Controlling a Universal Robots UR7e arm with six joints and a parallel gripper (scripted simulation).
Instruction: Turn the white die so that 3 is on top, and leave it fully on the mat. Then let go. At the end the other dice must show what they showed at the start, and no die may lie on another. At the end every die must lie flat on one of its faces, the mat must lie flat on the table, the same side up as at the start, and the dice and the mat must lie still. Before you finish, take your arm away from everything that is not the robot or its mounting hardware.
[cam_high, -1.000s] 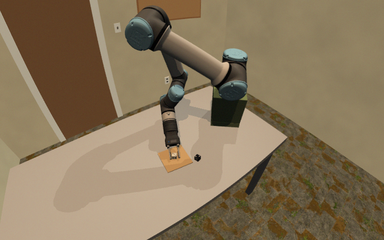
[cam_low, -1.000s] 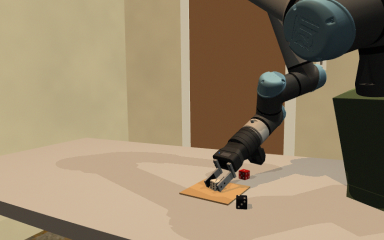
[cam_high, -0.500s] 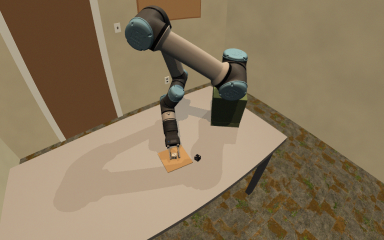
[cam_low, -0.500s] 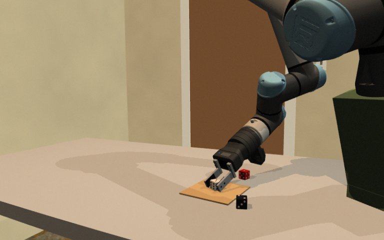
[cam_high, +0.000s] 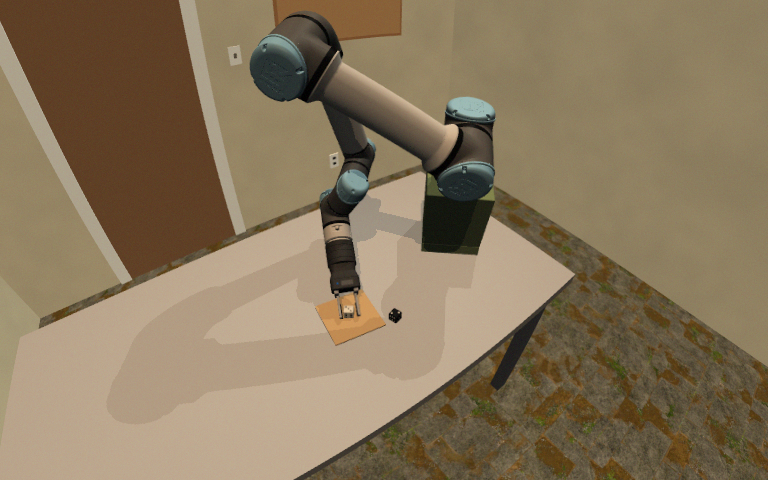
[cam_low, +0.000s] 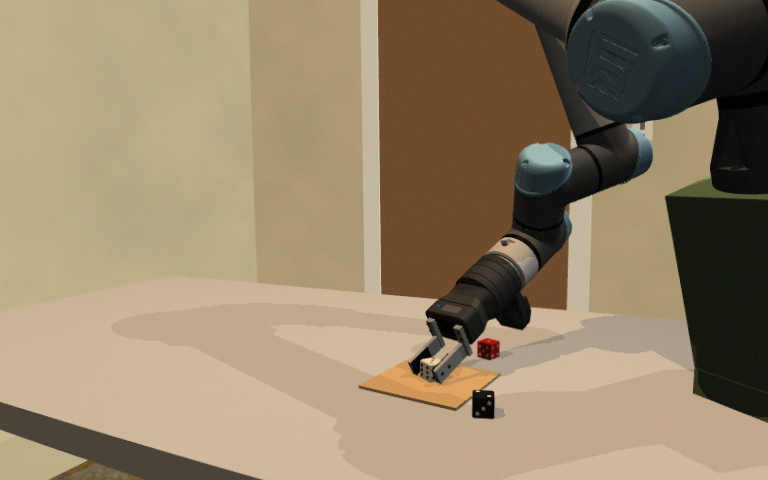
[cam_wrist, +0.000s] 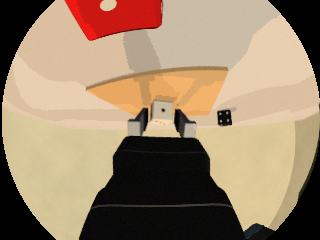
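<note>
The white die is 1 cm below my hand. The rest, counted from my hand: orange mat (2 cm below); black die (10 cm behind, 6 cm to the left, 1 cm below); red die (2 cm behind, 14 cm to the right, 1 cm below).
</note>
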